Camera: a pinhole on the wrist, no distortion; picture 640 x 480 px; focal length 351.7 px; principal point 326.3 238.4 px. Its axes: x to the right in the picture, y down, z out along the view. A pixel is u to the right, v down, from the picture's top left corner.
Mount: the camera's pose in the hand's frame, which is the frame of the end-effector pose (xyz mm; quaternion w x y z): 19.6 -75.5 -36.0 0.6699 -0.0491 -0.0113 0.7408
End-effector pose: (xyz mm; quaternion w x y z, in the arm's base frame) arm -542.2 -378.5 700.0 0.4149 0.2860 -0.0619 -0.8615
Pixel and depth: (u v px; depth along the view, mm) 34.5 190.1 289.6
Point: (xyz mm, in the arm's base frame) -917.9 -264.7 796.1
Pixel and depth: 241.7 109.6 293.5
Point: -823.0 -416.2 834.2
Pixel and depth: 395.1 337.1 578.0
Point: -691.8 -325.5 1236.6
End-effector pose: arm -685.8 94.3 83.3 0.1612 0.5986 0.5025 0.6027
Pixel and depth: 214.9 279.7 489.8
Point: -354.4 324.0 -223.1
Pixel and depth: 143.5 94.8 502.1
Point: -413.1 589.4 -143.2
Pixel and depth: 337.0 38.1 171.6
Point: -604.4 256.4 66.7
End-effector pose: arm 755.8 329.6 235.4 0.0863 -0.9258 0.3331 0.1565
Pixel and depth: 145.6 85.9 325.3
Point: 927.3 485.5 -93.2
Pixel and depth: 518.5 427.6 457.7
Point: 346.0 471.7 -33.7
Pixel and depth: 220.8 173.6 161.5
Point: 827.1 426.5 106.3
